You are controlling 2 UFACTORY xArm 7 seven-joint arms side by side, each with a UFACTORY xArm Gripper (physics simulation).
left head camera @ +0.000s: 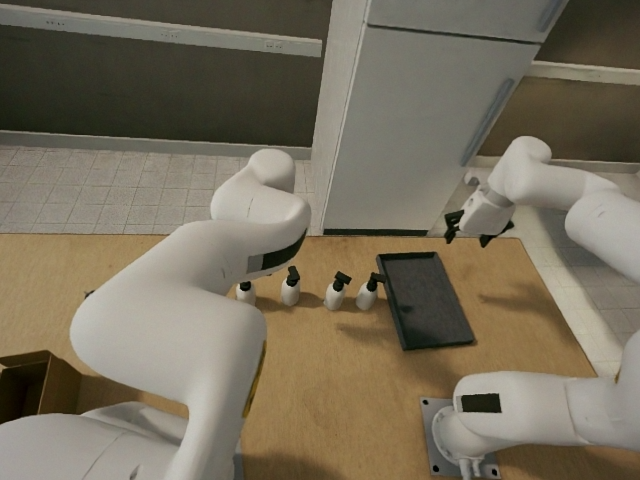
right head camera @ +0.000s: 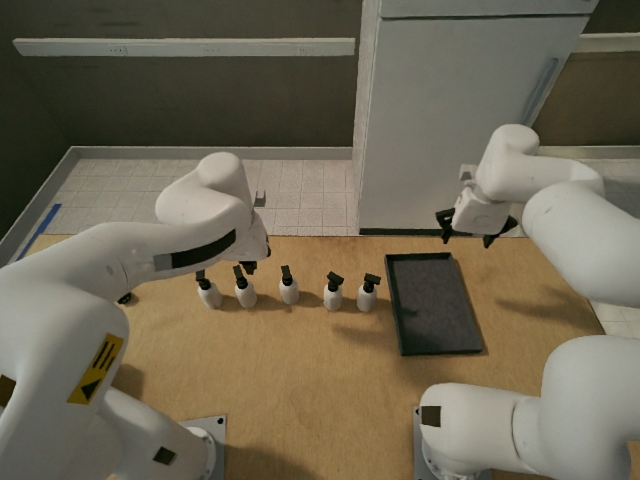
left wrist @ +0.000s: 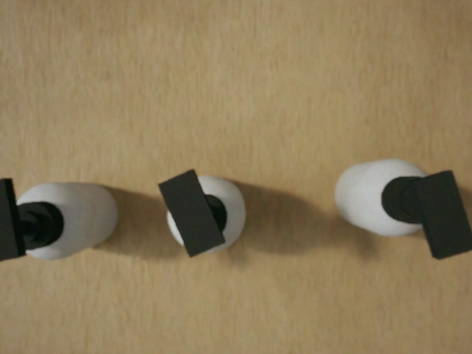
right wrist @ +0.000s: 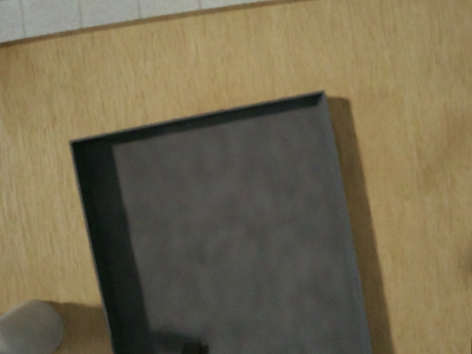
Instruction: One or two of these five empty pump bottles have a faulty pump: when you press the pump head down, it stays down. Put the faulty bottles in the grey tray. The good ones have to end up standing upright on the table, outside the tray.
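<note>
Five white pump bottles with black heads stand upright in a row: first, second, third, fourth and fifth. All are outside the grey tray. Their heads look raised; small height differences cannot be told. My left gripper looks shut and empty, above and behind the second bottle; the arm hides it in the left head camera. My right gripper is open and empty above the tray's back end.
An open cardboard box stands at the left in the left head camera. The fridge stands behind the table. The fifth bottle is close to the tray's left wall. A small black object lies left of the row, partly hidden by the left arm.
</note>
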